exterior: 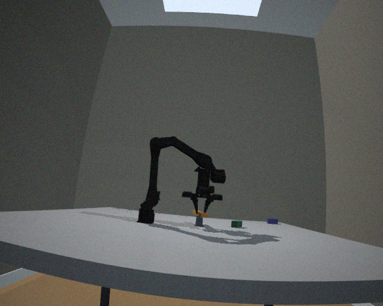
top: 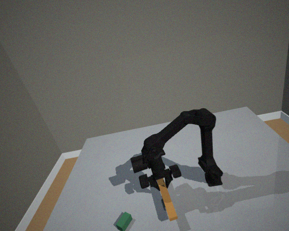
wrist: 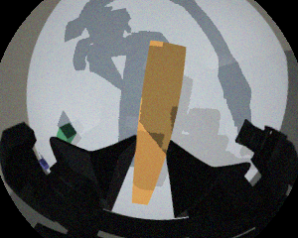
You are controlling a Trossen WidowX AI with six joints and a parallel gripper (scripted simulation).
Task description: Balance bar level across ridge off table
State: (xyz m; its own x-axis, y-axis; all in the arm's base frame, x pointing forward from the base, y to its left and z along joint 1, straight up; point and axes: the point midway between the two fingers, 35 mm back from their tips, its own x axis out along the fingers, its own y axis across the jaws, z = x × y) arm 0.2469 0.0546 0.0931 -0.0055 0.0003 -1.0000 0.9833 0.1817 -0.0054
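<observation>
The orange bar lies 3 cm to the left of my gripper tip. From my gripper tip the other things lie so: green block 19 cm ahead, 10 cm to the left, 4 cm below; then purple block 49 cm ahead, 45 cm to the left, 4 cm below.
</observation>
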